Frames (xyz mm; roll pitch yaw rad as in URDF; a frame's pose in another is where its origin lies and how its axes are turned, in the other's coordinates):
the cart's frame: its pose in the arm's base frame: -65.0 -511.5 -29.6 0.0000 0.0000 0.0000
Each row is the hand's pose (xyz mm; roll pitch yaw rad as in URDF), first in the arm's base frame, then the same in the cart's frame.
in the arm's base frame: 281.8 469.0 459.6 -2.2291 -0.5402 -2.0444
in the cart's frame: 346.8 980.5 489.2 -2.2291 -0.5402 -2.0444
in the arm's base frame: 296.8 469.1 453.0 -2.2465 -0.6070 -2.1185
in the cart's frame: 361.8 980.6 482.6 -2.2465 -0.6070 -2.1185
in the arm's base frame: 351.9 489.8 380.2 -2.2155 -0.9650 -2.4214
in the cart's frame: 416.9 1001.3 409.8 -2.2155 -0.9650 -2.4214
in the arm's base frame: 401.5 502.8 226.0 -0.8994 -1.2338 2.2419
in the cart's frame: 466.5 1014.3 255.6 -0.8994 -1.2338 2.2419
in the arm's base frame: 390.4 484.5 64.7 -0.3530 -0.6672 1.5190
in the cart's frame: 455.4 996.0 94.3 -0.3530 -0.6672 1.5190
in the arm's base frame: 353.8 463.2 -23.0 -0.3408 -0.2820 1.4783
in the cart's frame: 418.8 974.7 6.6 -0.3408 -0.2820 1.4783
